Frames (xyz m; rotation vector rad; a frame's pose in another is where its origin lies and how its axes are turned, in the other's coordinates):
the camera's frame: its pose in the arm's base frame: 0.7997 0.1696 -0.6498 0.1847 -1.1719 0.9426
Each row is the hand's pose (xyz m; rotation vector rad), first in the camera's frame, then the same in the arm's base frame.
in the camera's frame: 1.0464 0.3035 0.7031 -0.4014 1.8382 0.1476
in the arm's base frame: 0.1644 0.5096 0.4282 -0.9469 0.3860 0.5752
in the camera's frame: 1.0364 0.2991 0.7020 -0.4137 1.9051 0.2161
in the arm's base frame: 0.1676 0.5022 0.4208 -1.0143 0.4447 0.5962
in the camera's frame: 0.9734 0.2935 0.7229 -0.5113 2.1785 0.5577
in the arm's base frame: 0.1525 0.4532 0.3783 -1.3487 0.6891 0.6714
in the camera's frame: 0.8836 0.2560 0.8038 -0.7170 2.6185 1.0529
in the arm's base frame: 0.1162 0.3355 0.3491 -1.8528 1.1339 0.6371
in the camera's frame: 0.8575 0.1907 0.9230 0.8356 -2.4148 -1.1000
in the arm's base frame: 0.0773 0.2124 0.3989 -2.2619 1.5706 0.3405
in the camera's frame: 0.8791 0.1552 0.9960 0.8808 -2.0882 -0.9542
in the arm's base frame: 0.0528 0.1598 0.4597 -2.4596 1.7750 0.0310
